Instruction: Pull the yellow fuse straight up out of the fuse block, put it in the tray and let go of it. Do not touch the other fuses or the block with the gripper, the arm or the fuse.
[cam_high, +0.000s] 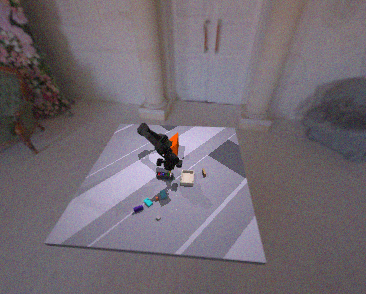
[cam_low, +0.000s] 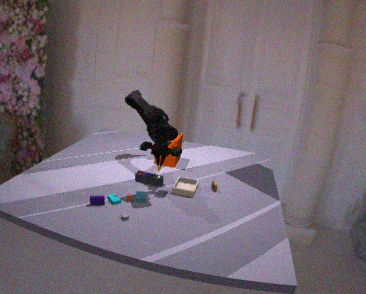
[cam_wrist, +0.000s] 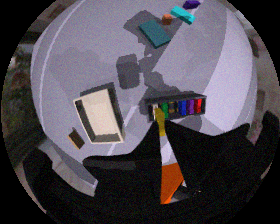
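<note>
Now: gripper tip 20 mm past the beige tray, 130 mm to the right of it and 100 mm above it. From my gripper tip the other things lie so: purple block 300 mm ahead, 170 mm to the right, 80 mm below; orange cube 200 mm ahead, 60 mm to the right, 90 mm below; yellow fuse 10 mm below.
</note>
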